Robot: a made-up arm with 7 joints.
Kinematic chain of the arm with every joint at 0, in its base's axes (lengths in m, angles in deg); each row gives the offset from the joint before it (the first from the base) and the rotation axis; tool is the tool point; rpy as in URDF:
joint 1: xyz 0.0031 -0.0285 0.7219 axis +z
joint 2: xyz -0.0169 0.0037 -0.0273 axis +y
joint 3: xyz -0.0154 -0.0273 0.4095 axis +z
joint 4: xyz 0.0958 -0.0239 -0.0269 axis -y
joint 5: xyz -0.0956 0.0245 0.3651 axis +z
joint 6: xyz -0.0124 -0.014 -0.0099 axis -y
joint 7: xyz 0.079 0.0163 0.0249 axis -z
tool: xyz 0.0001 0.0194 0.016 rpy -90 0 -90
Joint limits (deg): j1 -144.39..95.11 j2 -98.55..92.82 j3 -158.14..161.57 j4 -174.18..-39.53 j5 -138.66..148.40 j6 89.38..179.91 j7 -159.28..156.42
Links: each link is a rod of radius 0.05 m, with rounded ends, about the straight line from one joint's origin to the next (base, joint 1, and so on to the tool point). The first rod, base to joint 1, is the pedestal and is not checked.
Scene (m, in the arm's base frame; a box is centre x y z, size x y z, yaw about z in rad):
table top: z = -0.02
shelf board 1: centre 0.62 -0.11 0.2 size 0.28 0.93 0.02 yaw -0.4
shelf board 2: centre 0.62 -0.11 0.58 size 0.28 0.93 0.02 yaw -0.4
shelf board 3: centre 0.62 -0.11 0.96 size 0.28 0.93 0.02 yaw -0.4
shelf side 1: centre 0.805 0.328 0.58 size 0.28 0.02 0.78 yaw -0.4
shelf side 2: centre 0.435 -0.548 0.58 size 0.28 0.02 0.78 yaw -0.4
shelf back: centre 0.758 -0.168 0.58 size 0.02 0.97 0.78 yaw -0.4
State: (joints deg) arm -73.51 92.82 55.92 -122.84 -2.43 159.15 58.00
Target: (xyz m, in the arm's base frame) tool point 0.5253 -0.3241 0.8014
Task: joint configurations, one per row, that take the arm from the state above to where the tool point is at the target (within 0.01 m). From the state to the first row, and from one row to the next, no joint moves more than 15 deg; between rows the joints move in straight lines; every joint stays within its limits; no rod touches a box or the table.
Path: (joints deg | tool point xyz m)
1: -77.72 90.23 50.76 -135.97 -1.28 161.06 57.75 | 0.4156 -0.2064 0.4116
2: -81.93 87.64 45.59 -149.09 -0.13 162.97 57.51 | 0.3368 -0.1740 0.4105
3: -86.15 85.05 40.43 -162.22 1.02 164.88 57.26 | 0.2561 -0.1415 0.4239
4: -92.67 82.61 53.55 -163.74 -3.84 168.64 56.35 | 0.2989 -0.1705 0.5129
5: -99.19 80.17 66.67 -165.26 -8.71 172.40 55.44 | 0.3144 -0.1979 0.6107
6: -105.72 77.72 79.79 -166.78 -13.58 176.15 54.54 | 0.3044 -0.2156 0.7094
7: -112.24 75.28 92.91 -168.29 -18.44 179.91 53.63 | 0.2737 -0.2177 0.8014
8: -104.53 74.12 90.08 -155.88 -15.91 175.78 54.47 | 0.3420 -0.2510 0.7986
9: -96.82 72.96 87.25 -143.46 -13.38 171.66 55.32 | 0.4074 -0.2800 0.7962
10: -89.11 71.80 84.42 -131.04 -10.85 167.53 56.16 | 0.4688 -0.3045 0.7965
11: -81.40 70.64 81.59 -118.62 -8.32 163.41 57.00 | 0.5253 -0.3241 0.8014

